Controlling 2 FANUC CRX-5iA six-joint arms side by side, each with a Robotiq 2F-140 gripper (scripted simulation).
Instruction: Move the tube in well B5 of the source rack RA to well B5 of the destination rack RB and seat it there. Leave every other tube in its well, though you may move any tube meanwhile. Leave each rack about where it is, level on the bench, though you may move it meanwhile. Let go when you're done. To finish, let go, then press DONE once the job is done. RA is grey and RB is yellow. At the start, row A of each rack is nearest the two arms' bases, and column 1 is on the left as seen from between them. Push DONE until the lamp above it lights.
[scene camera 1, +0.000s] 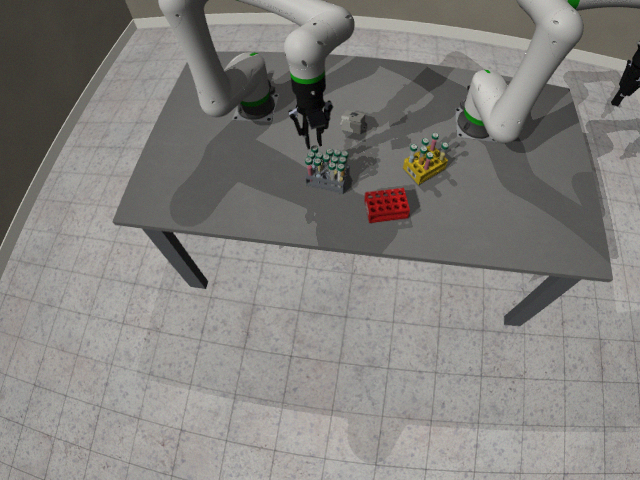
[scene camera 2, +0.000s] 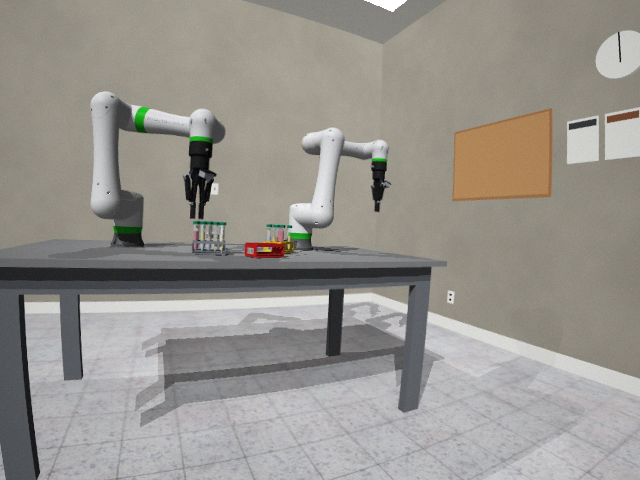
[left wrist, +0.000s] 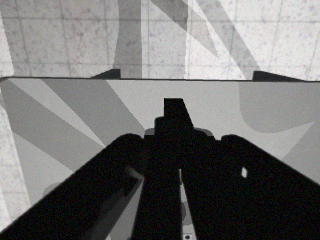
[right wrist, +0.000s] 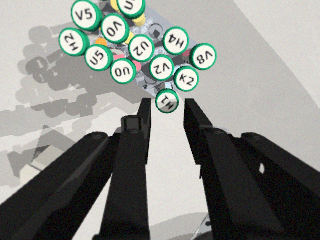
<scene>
I see my left gripper (left wrist: 172, 113), my right gripper (scene camera 2: 196, 218), a red rack (scene camera 1: 390, 213), a grey rack RA (right wrist: 156, 33) and a yellow rack RB (scene camera 1: 438, 166).
My right gripper also shows in the right wrist view (right wrist: 167, 112). The left wrist view misses the red rack: it is out of frame. The right wrist view does not show the red rack: it is out of frame.
</scene>
